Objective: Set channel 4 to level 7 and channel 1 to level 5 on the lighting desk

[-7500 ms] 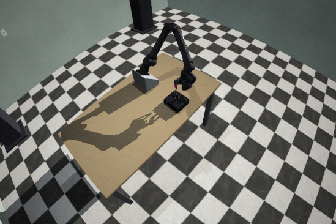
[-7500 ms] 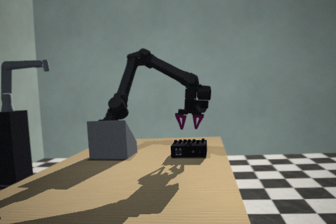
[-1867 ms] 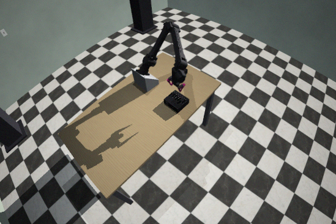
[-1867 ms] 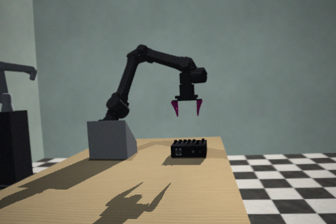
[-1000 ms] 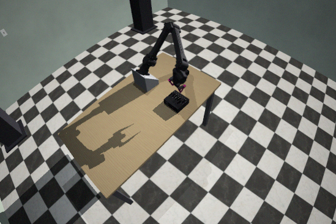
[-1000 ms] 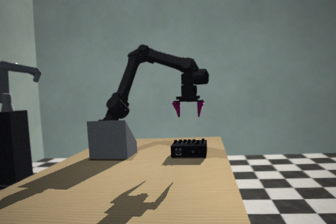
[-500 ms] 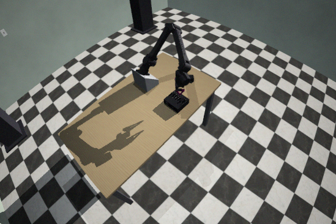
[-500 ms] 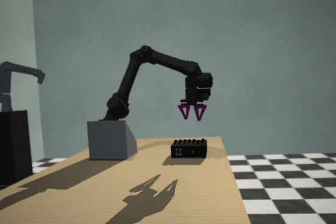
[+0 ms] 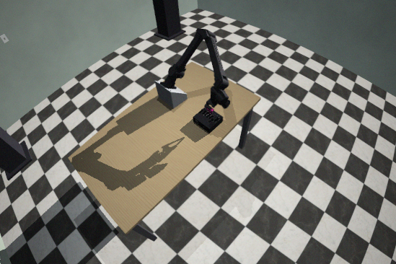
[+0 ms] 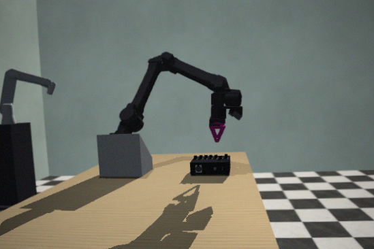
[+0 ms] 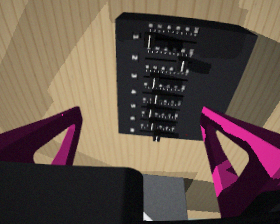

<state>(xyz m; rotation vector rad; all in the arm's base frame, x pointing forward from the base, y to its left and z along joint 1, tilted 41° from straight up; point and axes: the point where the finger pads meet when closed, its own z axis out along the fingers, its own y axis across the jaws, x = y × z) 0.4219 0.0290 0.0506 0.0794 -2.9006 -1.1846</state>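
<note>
Now: hand 70 mm above the channel 1 fader cap and 40 mm short of it. From my hand the other things lie so: channel 4 fader cap: 70 mm below, 30 mm behind, 10 mm to the right; channel 2 fader cap: 70 mm below, 40 mm to the right, 10 mm ahead; channel 3 fader cap: 70 mm below, 10 mm to the right, 10 mm behind.
</note>
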